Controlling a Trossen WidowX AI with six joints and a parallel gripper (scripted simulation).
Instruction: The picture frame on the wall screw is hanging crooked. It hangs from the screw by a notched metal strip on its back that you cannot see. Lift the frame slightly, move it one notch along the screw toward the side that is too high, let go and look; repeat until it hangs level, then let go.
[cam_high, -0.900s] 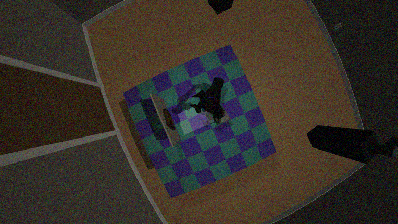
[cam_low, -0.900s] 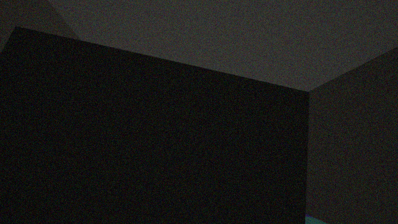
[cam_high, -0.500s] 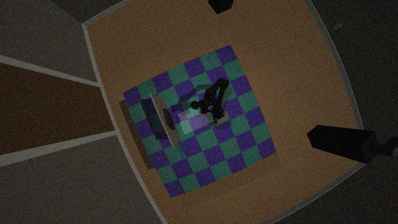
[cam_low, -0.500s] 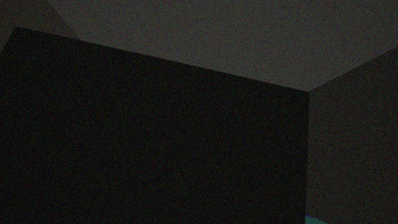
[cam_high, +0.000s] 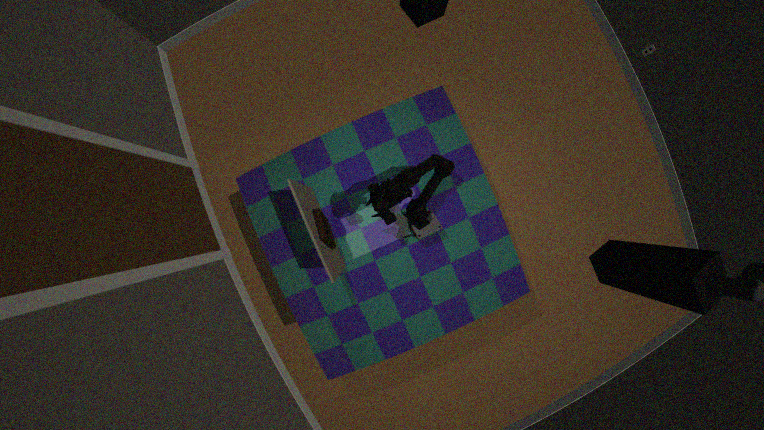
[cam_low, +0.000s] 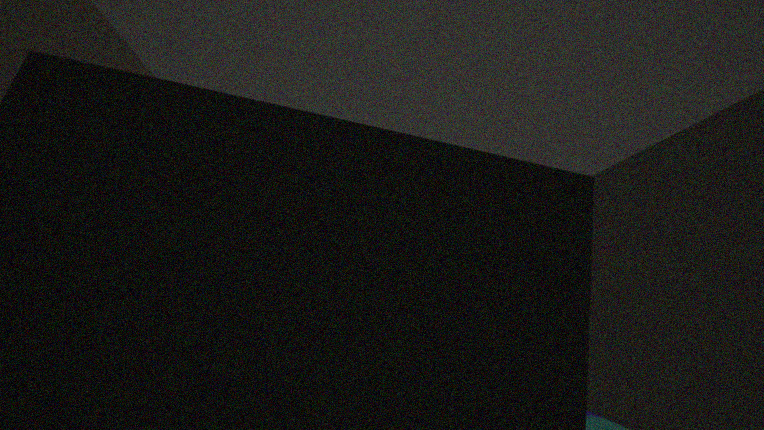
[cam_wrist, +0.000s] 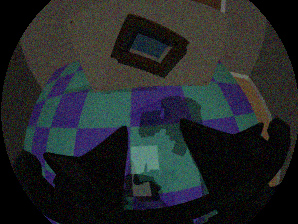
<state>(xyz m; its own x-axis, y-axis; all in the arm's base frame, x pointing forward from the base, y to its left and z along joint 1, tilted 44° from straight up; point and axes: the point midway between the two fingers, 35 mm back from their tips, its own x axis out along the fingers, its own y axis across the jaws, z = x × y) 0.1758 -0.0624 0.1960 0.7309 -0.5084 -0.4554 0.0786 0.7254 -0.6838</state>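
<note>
Now: the dark picture frame 220 mm ahead of my gripper tip, 40 mm to the right of it and 10 mm below it. From my gripper tip the other things lie so: pale wall panel: 230 mm ahead, 50 mm to the right, 20 mm below.
</note>
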